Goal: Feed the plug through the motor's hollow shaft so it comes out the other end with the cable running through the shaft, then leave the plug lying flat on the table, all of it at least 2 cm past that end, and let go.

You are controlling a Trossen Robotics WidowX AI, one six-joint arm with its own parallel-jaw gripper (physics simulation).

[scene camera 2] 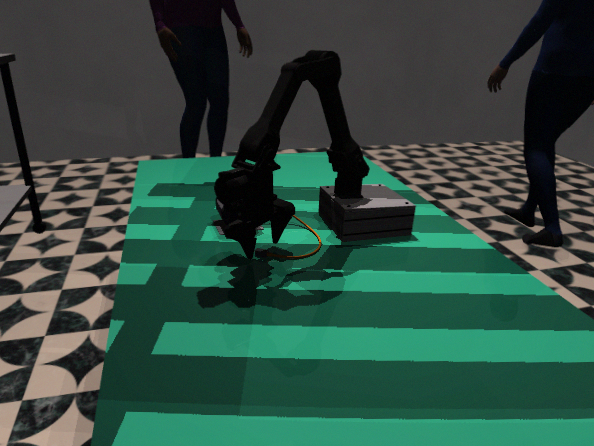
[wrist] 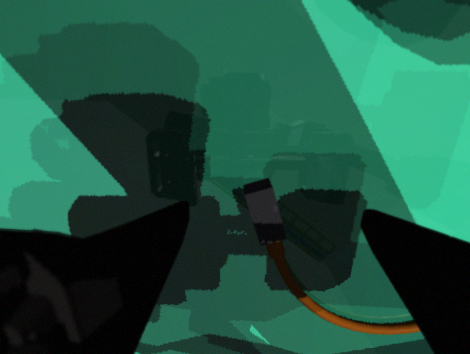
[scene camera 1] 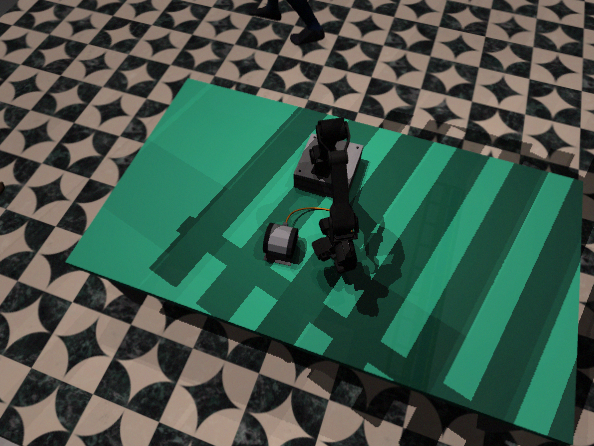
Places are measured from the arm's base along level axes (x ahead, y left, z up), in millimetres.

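Pixels of known places: gripper, fingertip midpoint: (scene camera 2: pixel 262 251) (wrist: pixel 274 213) (scene camera 1: pixel 334 253); arm's base at its link origin: (scene camera 2: pixel 348 194) (scene camera 1: pixel 322 168).
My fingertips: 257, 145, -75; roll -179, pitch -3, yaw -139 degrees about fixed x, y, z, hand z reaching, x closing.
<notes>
Ahead of a thing's pixels: the offset from my fingertips to its top centre, as dx, dy, dz. Level surfaces: height alone.
The motor @(+39, -177, +92) (scene camera 1: pixel 281 241) is a grey cylinder with black ends, lying on the table left of the gripper in the scene camera 1 view; the arm mostly hides it in the scene camera 2 view. The plug @(+3, +3, +4) (wrist: pixel 264 211) (scene camera 2: pixel 262 253) is a small dark block on the table at the end of an orange cable (wrist: pixel 345 322) (scene camera 2: pixel 319 240) (scene camera 1: pixel 303 209). The cable curves from the motor's side toward the plug. My gripper (wrist: pixel 274 213) (scene camera 2: pixel 263 250) is open, pointing down, with its fingertips on either side of the plug and a little above it. The plug is untouched between them.
The arm's grey base box (scene camera 1: pixel 314 185) (scene camera 2: pixel 378 220) stands behind the motor and gripper on the green table @(dz -10) (scene camera 1: pixel 150 175) (scene camera 2: pixel 400 345). A small pale plate edge shows under the motor. People stand on the floor beyond the table.
</notes>
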